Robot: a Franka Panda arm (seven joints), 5 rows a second.
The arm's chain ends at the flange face. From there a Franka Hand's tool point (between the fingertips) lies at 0.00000 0.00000 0.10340 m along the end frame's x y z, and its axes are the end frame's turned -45 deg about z.
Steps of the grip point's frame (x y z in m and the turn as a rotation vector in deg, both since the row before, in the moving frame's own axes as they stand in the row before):
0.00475, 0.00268, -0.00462, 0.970, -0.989, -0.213
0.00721, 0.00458, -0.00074, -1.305, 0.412, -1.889
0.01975, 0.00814, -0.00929, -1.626, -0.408, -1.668
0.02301, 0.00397, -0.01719, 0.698, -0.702, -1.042
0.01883, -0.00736, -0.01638, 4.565, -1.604, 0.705
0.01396, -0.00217, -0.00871, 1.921, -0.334, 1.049
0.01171, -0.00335, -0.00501, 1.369, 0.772, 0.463
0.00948, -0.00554, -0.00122, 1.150, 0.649, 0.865
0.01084, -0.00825, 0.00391, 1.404, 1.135, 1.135
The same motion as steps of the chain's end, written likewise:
0.00775, -0.00149, -0.00459, -0.013, -1.385, -0.213
0.00613, -0.00296, -0.00071, -0.631, 1.214, -1.889
0.01813, -0.01078, -0.00925, -1.438, 0.861, -1.668
0.02086, -0.01348, -0.01717, -0.003, -0.990, -1.042
0.01595, -0.01470, -0.01601, 2.094, -4.362, 0.705
0.01120, -0.00935, -0.00865, 1.122, -1.595, 1.049
0.00666, -0.00791, -0.00497, 1.514, -0.422, 0.463
0.00341, -0.00832, -0.00119, 1.272, -0.354, 0.865
0.00214, -0.01026, 0.00396, 1.795, -0.190, 1.135

